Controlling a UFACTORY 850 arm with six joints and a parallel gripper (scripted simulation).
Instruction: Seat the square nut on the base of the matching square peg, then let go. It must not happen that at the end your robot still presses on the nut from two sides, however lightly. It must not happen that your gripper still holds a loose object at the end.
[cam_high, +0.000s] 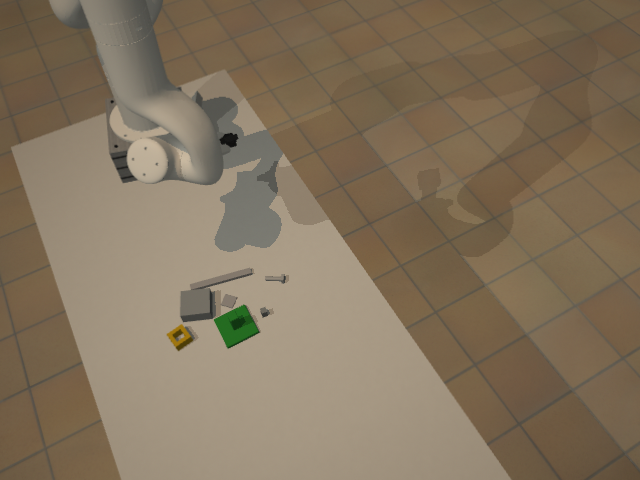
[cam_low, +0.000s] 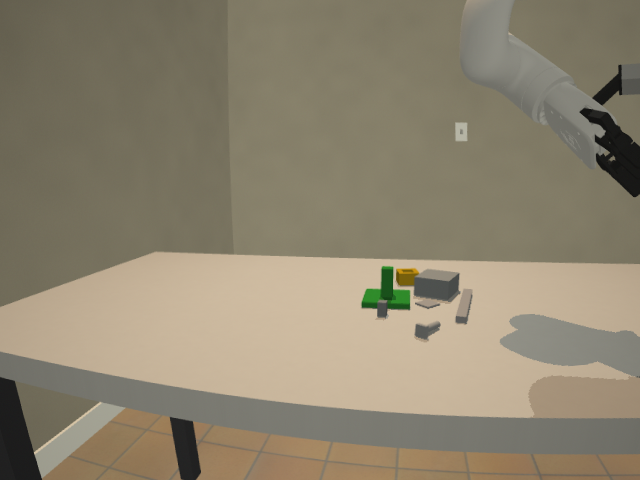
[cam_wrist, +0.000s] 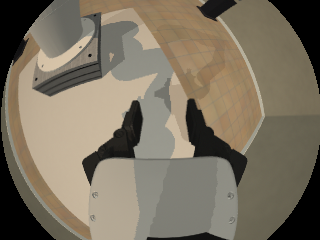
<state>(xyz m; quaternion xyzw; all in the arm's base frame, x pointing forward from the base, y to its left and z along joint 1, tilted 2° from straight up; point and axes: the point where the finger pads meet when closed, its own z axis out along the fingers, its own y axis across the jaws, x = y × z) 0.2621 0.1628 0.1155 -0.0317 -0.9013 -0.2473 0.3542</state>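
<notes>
Right now my hand is 35 cm short of the cube and 22 cm above it. Also, from my hand: bolt: 27 cm ahead, 22 cm below, 5 cm to the left; grey bar: 22 cm below, 22 cm ahead, 8 cm to the right; flat tile: 29 cm ahead, 23 cm below, 8 cm to the right.
</notes>
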